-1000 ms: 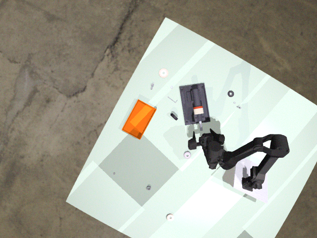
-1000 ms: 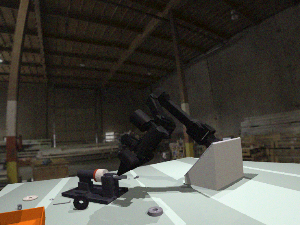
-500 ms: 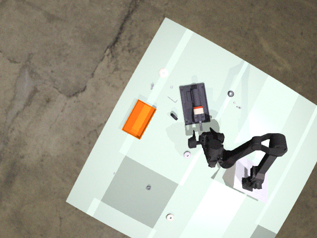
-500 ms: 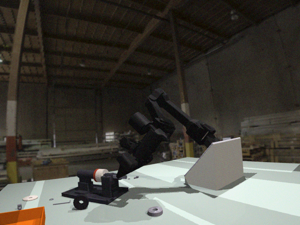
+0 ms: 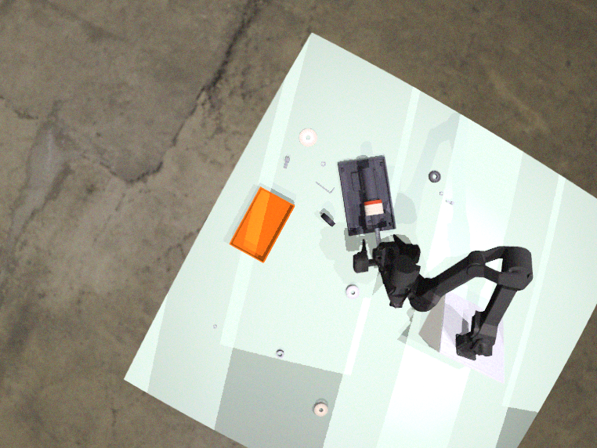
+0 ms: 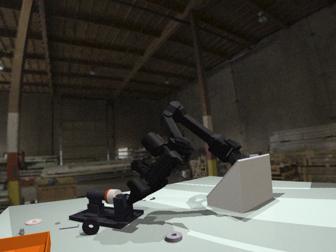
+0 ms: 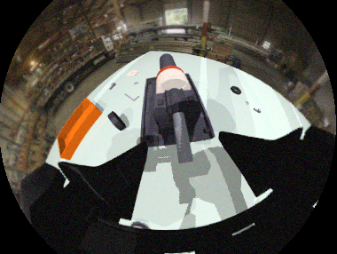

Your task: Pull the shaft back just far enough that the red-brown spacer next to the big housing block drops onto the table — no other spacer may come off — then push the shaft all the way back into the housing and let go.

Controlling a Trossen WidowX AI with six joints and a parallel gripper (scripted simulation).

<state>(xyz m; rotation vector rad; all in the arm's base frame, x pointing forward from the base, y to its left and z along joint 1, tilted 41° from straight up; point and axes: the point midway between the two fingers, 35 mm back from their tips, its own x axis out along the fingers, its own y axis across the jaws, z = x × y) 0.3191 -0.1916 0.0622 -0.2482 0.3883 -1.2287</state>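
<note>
Right now the grey shaft is 40 mm ahead of my gripper tip, 60 mm to the right of it and 10 mm above it. The rest, counted from my gripper tip: cream spacer (40 mm ahead, 60 mm to the right, 10 mm above); black ring (160 mm ahead, 50 mm below); red-brown spacer (50 mm ahead, 90 mm to the right, 10 mm above).
</note>
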